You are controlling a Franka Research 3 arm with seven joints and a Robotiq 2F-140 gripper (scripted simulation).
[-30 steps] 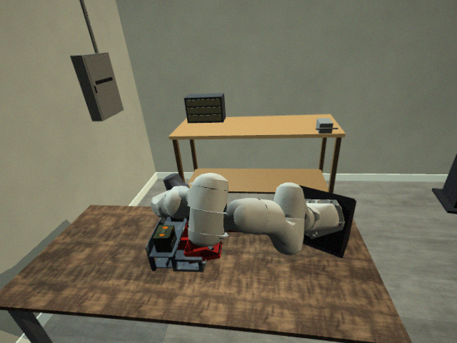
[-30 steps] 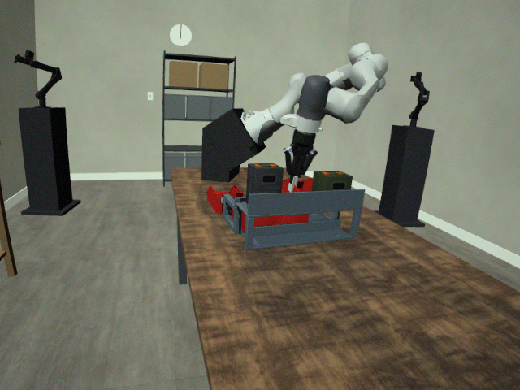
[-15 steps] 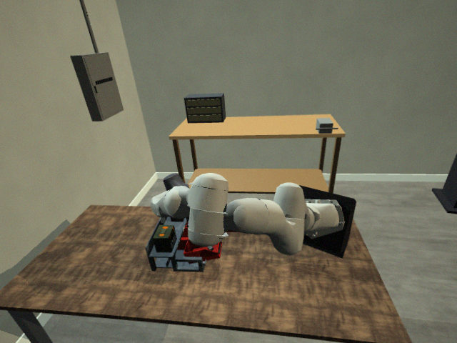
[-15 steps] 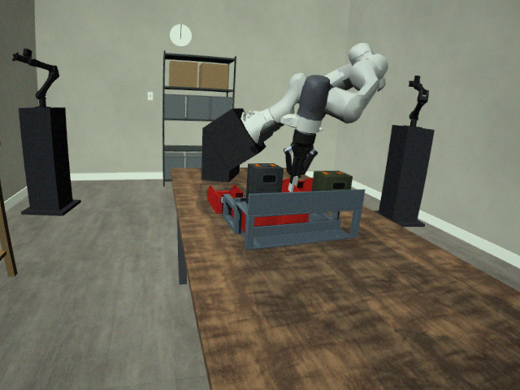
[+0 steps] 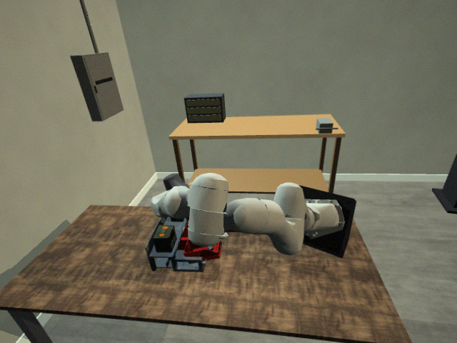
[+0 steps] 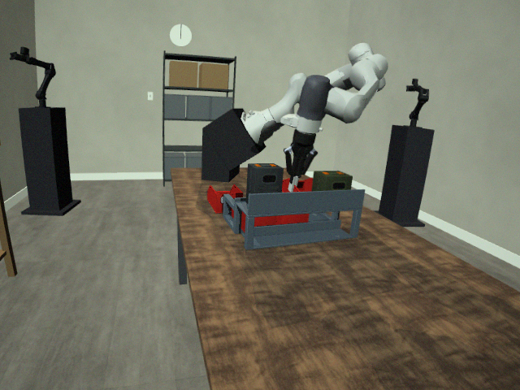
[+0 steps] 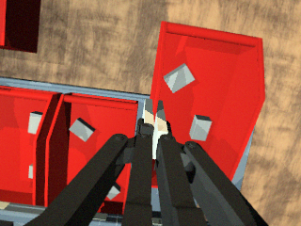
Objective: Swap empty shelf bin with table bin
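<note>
Now: the grey shelf floor 13 cm ahead of my hand, 12 cm below it and 4 cm to the right of it. Round my hand: olive box (16 cm ahead, 9 cm to the left, 3 cm above); then dark grey box (21 cm ahead, 14 cm to the right, 4 cm above); then shelf back board (26 cm ahead, 1 cm to the right, 1 cm above).
</note>
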